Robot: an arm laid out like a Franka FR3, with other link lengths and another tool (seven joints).
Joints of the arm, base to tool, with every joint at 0 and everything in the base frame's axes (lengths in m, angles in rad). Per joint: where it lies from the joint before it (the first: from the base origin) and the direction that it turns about. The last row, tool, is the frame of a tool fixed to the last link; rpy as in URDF.
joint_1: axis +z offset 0 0 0.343
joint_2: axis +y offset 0 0 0
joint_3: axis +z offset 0 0 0.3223
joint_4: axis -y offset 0.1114 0 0
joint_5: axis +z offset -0.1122 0 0.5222
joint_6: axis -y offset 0 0 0
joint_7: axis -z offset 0.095 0 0
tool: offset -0.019 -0.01 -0.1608 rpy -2.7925 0 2.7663
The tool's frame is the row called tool.
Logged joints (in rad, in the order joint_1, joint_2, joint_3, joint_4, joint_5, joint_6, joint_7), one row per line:
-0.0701, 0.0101, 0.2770, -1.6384, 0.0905, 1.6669, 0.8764
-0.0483, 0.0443, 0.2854, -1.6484, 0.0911, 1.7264, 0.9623
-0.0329, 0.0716, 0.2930, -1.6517, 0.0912, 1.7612, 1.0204
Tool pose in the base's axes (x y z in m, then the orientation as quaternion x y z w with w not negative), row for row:
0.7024, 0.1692, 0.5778, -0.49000, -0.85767, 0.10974, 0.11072
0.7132, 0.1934, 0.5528, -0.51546, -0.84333, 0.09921, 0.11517
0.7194, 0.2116, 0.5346, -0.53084, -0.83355, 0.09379, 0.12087
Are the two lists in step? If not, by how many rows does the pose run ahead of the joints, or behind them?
They are in step.
